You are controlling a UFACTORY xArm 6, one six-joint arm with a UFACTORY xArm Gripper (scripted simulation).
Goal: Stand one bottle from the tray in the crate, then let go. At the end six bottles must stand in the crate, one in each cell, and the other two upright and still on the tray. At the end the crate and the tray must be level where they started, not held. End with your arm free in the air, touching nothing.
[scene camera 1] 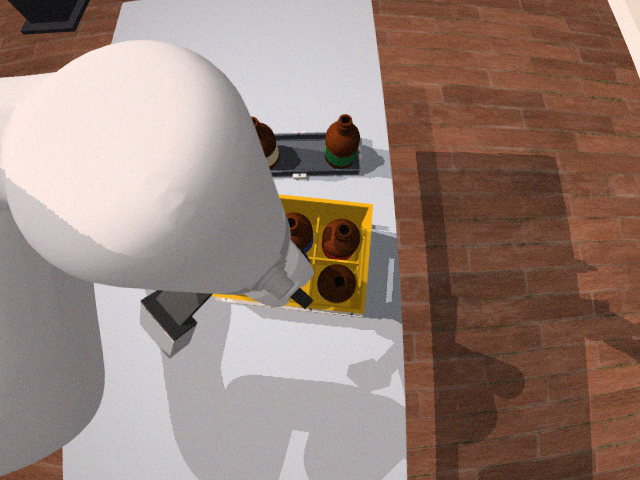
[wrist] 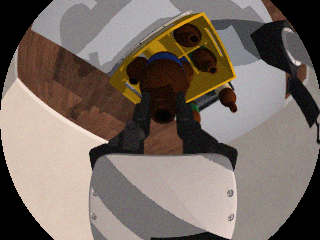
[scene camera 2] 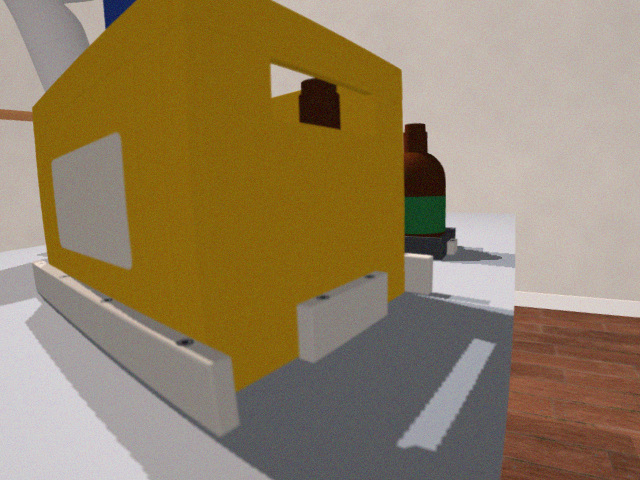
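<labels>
Gripper out of frame in scene camera 2; visible in scene camera 1 and the wrist view. Crate in scene camera 1 (320, 212), scene camera 2 (165, 183), the wrist view (203, 82). On the gripper, (scene camera 1: 304, 300) and (wrist: 91, 165): same spot.
</labels>
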